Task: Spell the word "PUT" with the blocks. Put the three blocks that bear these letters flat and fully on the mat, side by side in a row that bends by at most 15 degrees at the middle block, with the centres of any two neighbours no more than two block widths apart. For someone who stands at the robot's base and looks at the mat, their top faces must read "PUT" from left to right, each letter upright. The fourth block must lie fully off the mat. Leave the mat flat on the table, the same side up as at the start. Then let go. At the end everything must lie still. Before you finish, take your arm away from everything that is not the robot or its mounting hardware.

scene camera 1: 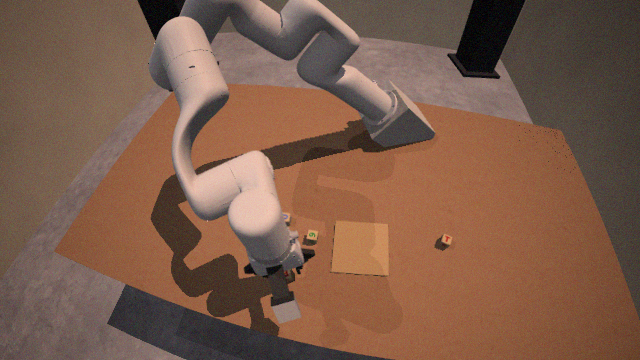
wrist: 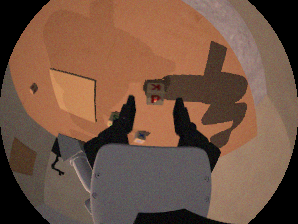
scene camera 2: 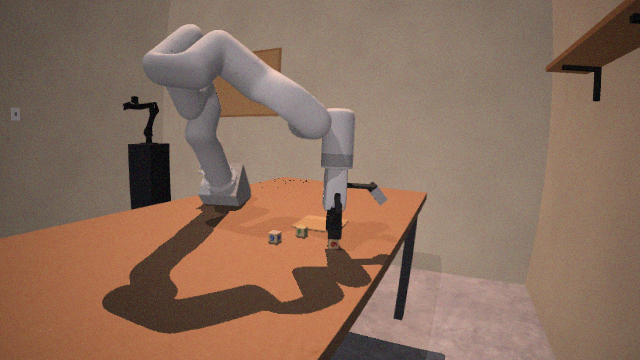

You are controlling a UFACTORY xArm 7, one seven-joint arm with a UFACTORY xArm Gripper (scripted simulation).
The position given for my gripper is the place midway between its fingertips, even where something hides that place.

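Scene camera 1 shows my gripper (scene camera 1: 284, 271) and a tan mat (scene camera 1: 362, 248). You can see the mat in the wrist view too (wrist: 75, 94), along with my gripper (wrist: 155, 103). In scene camera 2 you can see my gripper as well (scene camera 2: 333, 234).
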